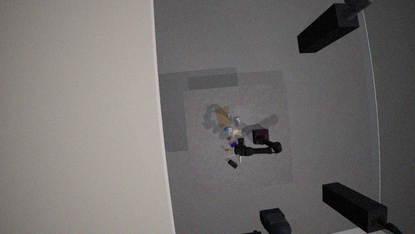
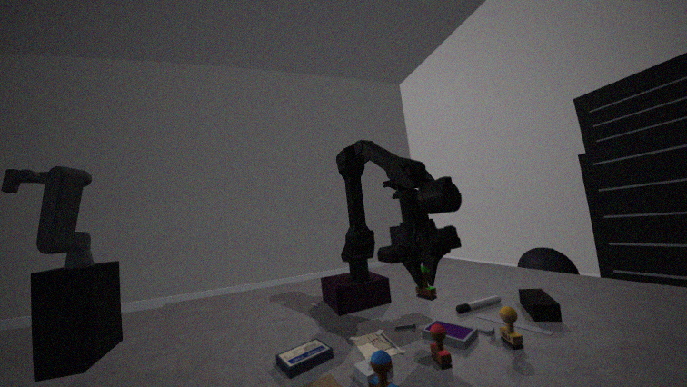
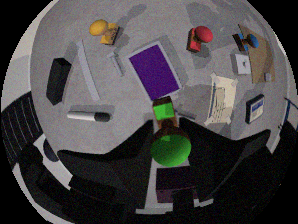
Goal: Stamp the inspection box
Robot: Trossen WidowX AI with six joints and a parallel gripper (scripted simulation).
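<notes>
Right now my gripper tip is 9 cm above the purple ink pad, 4 cm short of it and 1 cm to the right of it. The rest, counted from my gripper tip: white card (13 cm to the right, 10 cm below, 1 cm behind); then green-knobbed stamp (right at my gripper tip); then red-knobbed stamp (10 cm ahead, 7 cm below, 6 cm to the right).
</notes>
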